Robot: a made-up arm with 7 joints. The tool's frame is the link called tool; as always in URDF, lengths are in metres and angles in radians. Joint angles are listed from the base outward. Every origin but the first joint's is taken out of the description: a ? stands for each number. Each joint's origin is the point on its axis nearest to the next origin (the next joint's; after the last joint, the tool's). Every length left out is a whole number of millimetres.
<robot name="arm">
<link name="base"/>
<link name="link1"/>
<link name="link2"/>
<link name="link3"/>
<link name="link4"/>
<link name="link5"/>
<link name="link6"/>
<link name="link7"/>
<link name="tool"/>
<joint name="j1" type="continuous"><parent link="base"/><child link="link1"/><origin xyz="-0.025 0.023 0.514" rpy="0.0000 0.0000 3.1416"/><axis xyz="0 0 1"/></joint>
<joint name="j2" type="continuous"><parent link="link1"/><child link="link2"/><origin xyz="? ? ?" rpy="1.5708 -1.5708 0.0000"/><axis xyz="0 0 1"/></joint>
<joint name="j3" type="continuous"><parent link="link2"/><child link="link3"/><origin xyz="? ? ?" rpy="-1.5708 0.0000 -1.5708"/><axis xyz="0 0 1"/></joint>
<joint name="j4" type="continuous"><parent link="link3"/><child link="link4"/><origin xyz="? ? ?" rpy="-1.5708 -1.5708 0.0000"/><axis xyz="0 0 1"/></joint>
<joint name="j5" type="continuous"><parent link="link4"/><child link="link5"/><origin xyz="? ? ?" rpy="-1.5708 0.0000 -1.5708"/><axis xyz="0 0 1"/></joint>
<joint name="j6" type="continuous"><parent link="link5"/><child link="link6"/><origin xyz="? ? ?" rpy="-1.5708 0.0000 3.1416"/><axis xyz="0 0 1"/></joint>
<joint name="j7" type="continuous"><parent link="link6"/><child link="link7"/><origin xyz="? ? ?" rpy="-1.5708 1.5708 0.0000"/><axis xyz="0 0 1"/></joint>
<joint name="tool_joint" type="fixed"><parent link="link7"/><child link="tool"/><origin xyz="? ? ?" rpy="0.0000 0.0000 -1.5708"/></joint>
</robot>
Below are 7 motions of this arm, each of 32 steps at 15 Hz.
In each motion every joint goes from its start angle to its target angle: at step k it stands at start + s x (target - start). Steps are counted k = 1, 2, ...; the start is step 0. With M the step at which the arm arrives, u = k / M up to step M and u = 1 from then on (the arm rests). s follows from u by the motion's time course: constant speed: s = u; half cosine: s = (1 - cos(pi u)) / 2; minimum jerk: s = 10 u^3 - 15 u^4 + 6 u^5.
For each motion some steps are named. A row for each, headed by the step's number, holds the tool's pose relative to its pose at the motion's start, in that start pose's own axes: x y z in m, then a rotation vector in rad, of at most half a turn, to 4 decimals.
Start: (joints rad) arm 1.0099 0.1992 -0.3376 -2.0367 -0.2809 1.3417 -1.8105
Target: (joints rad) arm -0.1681 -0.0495 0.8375 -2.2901 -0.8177 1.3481 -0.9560
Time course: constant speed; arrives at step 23
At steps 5, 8, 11, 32:
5: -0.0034 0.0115 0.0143 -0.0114 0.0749 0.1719
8: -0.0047 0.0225 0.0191 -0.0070 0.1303 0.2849
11: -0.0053 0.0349 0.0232 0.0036 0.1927 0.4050
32: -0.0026 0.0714 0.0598 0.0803 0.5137 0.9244

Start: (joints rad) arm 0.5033 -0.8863 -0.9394 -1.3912 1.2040 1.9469 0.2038
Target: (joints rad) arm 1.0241 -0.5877 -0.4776 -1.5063 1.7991 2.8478 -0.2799
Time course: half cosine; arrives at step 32
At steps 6, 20, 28, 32:
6: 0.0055 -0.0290 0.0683 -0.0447 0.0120 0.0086
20: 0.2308 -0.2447 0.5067 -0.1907 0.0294 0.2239
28: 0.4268 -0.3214 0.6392 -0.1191 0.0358 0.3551
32: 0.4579 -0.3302 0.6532 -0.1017 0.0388 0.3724

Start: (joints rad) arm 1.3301 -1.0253 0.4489 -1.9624 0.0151 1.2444 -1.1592
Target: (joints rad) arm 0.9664 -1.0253 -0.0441 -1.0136 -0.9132 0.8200 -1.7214
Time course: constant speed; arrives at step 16
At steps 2, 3, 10, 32:
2: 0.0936 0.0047 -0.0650 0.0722 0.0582 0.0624
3: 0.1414 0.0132 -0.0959 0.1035 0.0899 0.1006
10: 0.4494 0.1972 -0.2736 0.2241 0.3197 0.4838
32: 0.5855 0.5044 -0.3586 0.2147 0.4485 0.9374

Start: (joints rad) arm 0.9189 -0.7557 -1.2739 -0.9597 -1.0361 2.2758 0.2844
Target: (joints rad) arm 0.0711 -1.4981 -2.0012 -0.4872 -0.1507 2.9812 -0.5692
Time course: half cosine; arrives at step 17
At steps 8, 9, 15, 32:
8: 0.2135 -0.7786 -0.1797 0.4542 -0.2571 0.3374
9: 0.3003 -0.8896 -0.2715 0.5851 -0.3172 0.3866
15: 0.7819 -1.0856 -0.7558 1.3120 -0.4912 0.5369
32: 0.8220 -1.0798 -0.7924 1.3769 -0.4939 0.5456

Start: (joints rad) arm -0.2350 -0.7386 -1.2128 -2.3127 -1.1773 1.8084 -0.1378
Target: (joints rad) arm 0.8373 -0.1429 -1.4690 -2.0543 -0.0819 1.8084 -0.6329
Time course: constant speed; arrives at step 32
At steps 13, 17, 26, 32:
13: -0.1445 0.2384 -0.0759 -0.2194 -0.0130 -0.3812
17: -0.1711 0.3165 -0.1083 -0.2712 -0.0234 -0.4881
26: -0.1981 0.4978 -0.1972 -0.3678 -0.0699 -0.7188
32: -0.1881 0.6219 -0.2681 -0.4212 -0.1229 -0.8718

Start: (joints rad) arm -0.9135 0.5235 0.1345 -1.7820 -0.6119 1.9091 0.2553
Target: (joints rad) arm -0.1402 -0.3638 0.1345 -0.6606 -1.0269 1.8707 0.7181
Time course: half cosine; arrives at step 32
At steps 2, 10, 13, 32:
2: -0.0016 -0.0026 -0.0182 0.0066 -0.0204 0.0072
10: 0.0564 -0.0449 -0.4282 0.0987 -0.4789 0.1744
13: 0.1813 -0.0659 -0.6642 0.1000 -0.7668 0.2875
32: 1.2757 -0.3993 -0.9988 -0.6048 -1.9233 0.9555

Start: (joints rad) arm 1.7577 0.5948 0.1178 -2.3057 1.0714 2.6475 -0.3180
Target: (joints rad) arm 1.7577 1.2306 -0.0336 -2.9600 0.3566 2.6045 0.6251
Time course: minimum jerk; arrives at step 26
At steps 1, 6, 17, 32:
1: 0.0002 -0.0004 0.0003 0.0006 0.0005 0.0005
6: 0.0334 -0.0650 0.0470 0.0880 0.0813 0.0837
17: 0.5044 -0.5322 0.1772 0.8898 0.6774 0.6745
32: 0.7002 -0.6261 0.1111 1.1874 0.8529 0.8119

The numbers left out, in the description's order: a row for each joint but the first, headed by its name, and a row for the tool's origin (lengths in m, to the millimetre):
j2: -0.007 0.022 0.000
j3: 0.233 0.007 0.000
j4: -0.161 0.015 0.000
j5: 0.689 0.163 0.000
j6: 0.003 0.009 0.000
j7: -0.127 0.020 0.000
tool: 0.014 -0.004 0.000

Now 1 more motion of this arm.
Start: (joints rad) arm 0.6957 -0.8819 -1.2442 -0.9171 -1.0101 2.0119 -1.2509
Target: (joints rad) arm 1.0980 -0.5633 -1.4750 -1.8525 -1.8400 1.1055 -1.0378
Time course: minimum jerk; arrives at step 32
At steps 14, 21, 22, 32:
14: -0.3533 0.2345 0.1955 -0.3655 0.3951 -0.4948
21: -0.5462 0.5866 0.2900 -0.4066 0.9043 -0.9523
22: -0.5571 0.6289 0.2948 -0.3870 0.9652 -0.9990
32: -0.5790 0.7913 0.3034 -0.2589 1.1974 -1.1636

